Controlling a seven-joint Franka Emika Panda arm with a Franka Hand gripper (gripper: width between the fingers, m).
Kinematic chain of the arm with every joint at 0, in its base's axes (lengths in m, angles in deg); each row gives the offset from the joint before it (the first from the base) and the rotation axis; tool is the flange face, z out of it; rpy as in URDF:
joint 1: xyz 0 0 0.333 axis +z
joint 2: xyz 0 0 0 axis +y
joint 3: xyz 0 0 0.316 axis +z
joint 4: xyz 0.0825 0 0 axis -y
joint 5: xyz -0.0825 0 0.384 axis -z
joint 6: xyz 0 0 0 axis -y
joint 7: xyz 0.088 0 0 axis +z
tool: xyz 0 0 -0.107 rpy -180 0 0
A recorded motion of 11 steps. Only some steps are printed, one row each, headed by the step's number.
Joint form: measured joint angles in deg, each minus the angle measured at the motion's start. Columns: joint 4, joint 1, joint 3, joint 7, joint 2, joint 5, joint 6.
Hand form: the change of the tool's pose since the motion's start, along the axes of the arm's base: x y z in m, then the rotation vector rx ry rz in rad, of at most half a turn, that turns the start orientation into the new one. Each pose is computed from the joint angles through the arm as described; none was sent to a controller.
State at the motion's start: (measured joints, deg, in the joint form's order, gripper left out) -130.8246 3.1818 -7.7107 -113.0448 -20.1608 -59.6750 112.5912
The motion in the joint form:
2: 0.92 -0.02 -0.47 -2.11 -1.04 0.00 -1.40
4: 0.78 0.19 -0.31 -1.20 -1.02 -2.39 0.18
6: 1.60 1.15 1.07 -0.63 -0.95 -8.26 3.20
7: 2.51 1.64 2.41 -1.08 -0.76 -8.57 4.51
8: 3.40 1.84 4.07 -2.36 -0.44 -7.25 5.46
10: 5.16 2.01 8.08 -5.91 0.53 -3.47 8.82
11: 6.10 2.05 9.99 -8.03 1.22 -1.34 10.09
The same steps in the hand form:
2: -0.0034 -0.0023 0.0155 0.0200 0.0067 -0.0078
4: -0.0008 -0.0011 0.0173 0.0457 -0.0176 -0.0300
6: 0.0057 0.0148 0.0308 0.1141 -0.0622 -0.0655
7: 0.0083 0.0281 0.0380 0.1070 -0.0765 -0.0601
8: 0.0101 0.0424 0.0425 0.0779 -0.0753 -0.0467
10: 0.0147 0.0731 0.0487 -0.0022 -0.0716 -0.0380
11: 0.0169 0.0884 0.0504 -0.0404 -0.0636 -0.0326

